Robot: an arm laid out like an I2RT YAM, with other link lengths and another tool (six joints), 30 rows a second.
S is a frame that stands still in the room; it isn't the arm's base.
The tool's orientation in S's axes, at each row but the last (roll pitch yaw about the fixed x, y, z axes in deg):
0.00 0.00 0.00
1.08 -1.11 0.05
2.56 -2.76 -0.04
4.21 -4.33 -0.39
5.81 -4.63 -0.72
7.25 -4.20 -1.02
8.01 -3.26 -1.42
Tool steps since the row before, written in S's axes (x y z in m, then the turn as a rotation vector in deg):
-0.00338 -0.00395 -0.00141 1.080 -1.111 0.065
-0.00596 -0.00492 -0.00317 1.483 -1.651 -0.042
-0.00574 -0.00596 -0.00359 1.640 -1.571 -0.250
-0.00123 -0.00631 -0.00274 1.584 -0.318 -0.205
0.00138 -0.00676 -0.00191 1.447 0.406 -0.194
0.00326 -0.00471 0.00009 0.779 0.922 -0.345
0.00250 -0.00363 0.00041 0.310 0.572 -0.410
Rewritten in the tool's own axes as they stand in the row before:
-0.00338 -0.00395 -0.00141 1.080 -1.111 0.065
-0.00602 -0.00497 -0.00296 1.480 -1.653 -0.040
-0.00590 -0.00611 -0.00304 1.627 -1.583 -0.258
-0.00139 -0.00650 -0.00217 1.566 -0.330 -0.301
0.00131 -0.00691 -0.00133 1.421 0.391 -0.351
0.00334 -0.00463 0.00043 0.735 0.878 -0.515
0.00261 -0.00350 0.00076 0.272 0.514 -0.503

